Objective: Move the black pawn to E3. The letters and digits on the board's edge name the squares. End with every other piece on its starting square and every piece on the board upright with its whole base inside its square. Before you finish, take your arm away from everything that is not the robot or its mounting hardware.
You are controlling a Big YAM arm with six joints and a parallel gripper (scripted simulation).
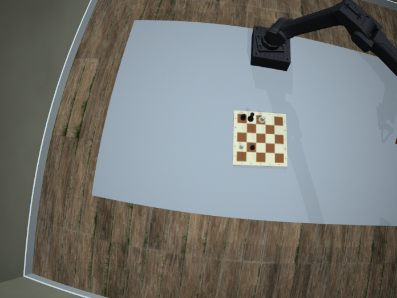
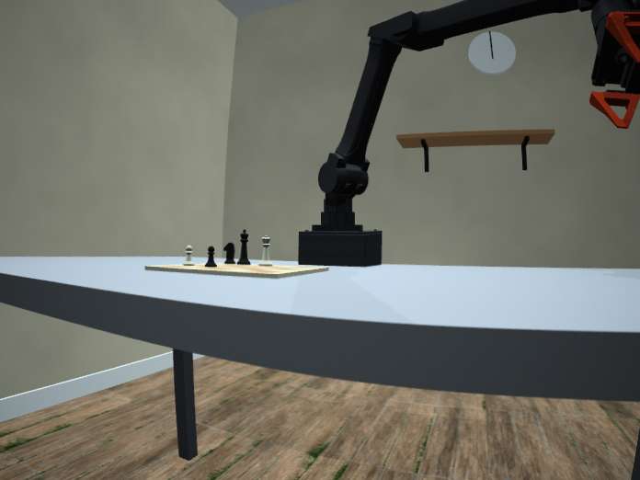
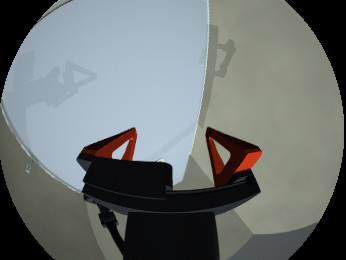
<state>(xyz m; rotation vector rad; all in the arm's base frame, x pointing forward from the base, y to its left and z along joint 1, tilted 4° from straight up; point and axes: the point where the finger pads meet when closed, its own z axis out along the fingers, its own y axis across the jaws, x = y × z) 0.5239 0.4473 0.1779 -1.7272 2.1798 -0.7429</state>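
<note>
Right now my hand is 57 cm to the left of the black pawn, 21 cm above it and 10 cm past it. Also, from my hand: white pawn: 62 cm to the right, 21 cm below, 11 cm behind; tall white piece: 52 cm to the right, 21 cm behind, 20 cm below; chessboard: 53 cm to the right, 23 cm below, 14 cm behind.
</note>
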